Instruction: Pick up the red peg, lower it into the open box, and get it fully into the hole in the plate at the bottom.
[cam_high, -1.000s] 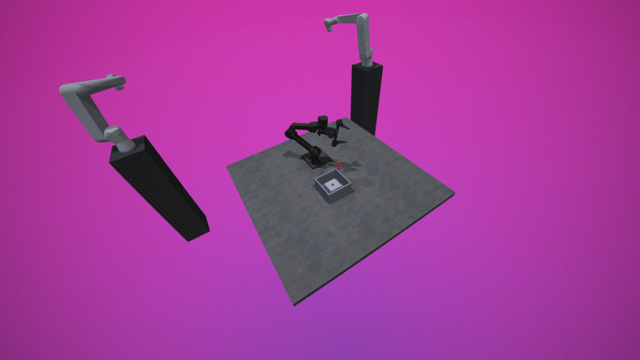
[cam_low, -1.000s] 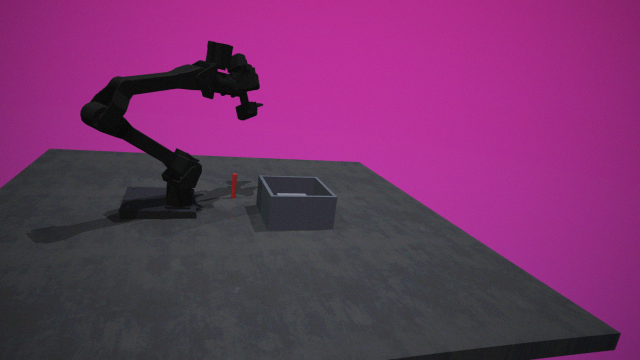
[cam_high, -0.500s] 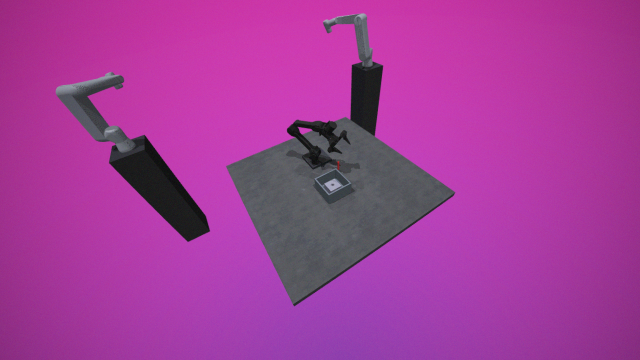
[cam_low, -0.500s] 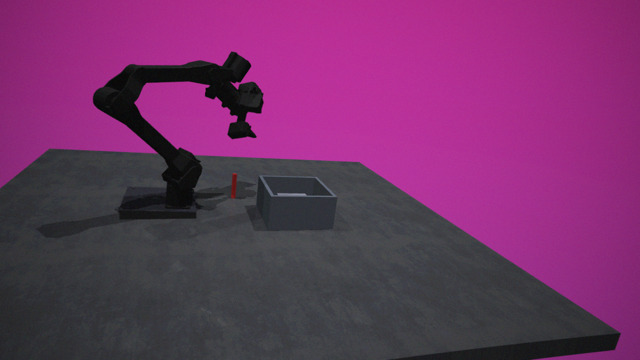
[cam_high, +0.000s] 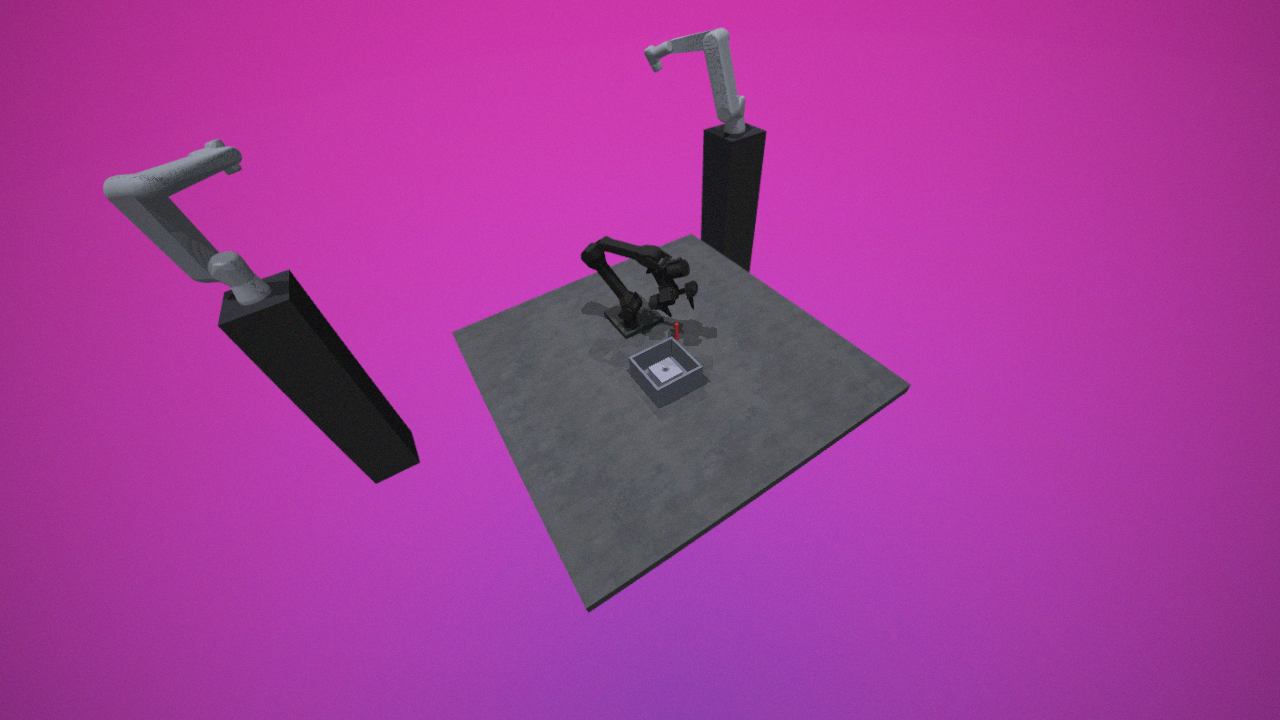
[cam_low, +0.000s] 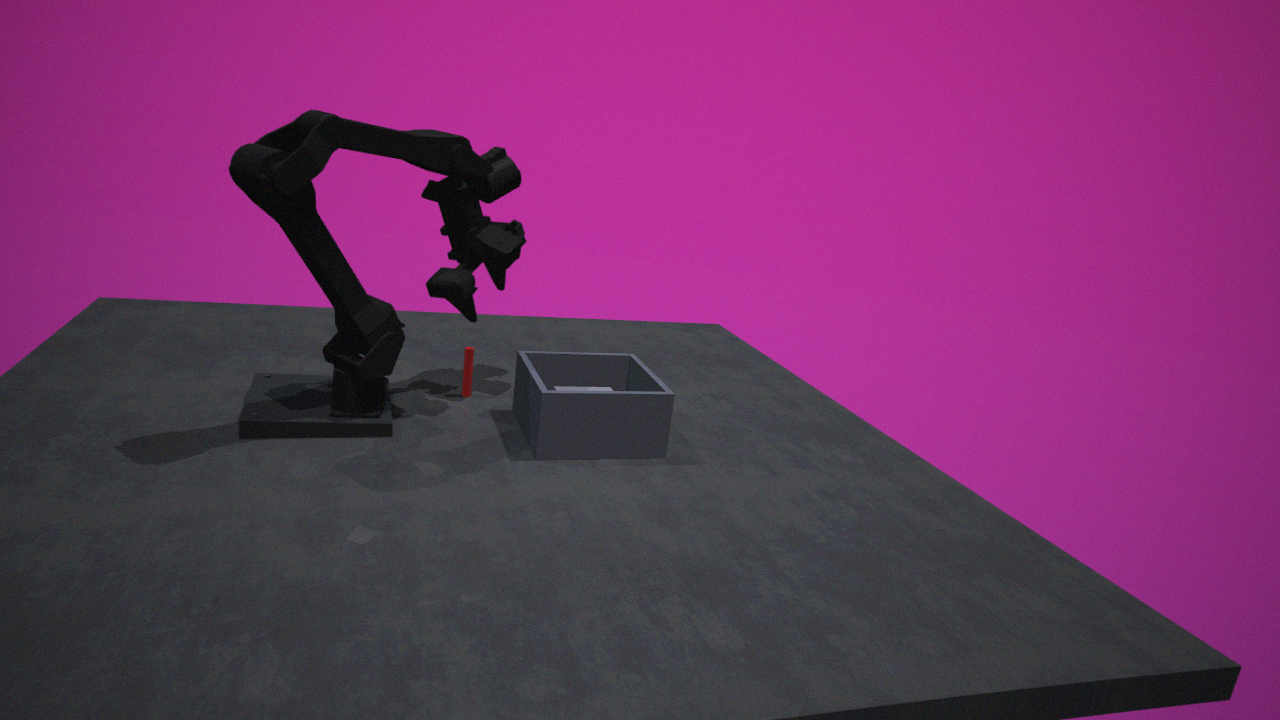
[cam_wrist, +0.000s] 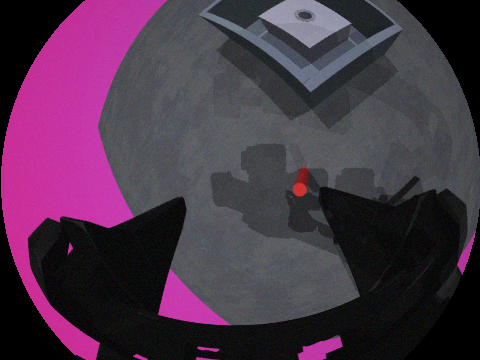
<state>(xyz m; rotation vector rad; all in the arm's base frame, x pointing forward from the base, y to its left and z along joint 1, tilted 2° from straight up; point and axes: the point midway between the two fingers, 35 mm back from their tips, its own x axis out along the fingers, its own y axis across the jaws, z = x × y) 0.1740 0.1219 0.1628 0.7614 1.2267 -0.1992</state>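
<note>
Right now my gripper tip is 30 mm past the red peg, 10 mm to the left of it and 110 mm above it. From my gripper tip the other things lie so: pale plate (130 mm ahead, 170 mm to the right, 100 mm below); then grey box (130 mm ahead, 170 mm to the right, 120 mm below).
</note>
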